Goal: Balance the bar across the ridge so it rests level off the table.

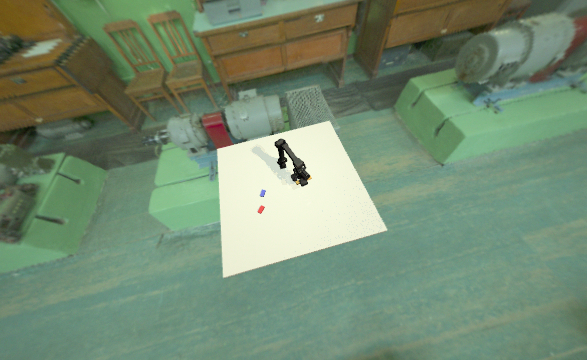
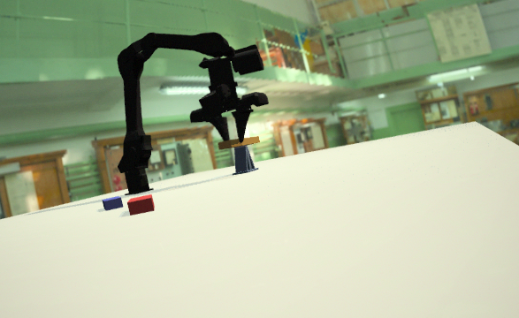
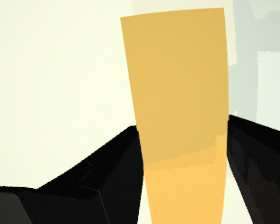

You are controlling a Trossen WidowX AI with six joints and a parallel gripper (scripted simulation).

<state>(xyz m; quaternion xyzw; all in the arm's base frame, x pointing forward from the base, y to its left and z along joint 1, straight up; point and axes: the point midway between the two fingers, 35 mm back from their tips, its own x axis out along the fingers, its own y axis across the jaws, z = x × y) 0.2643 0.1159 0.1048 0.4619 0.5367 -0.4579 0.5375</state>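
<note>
Right now my gripper tip is 30 mm to the right of the orange bar. The rest, counted from my gripper tip: red block 400 mm to the right, 140 mm ahead, 60 mm below; then blue block 360 mm to the right, 60 mm below, 20 mm behind.
</note>
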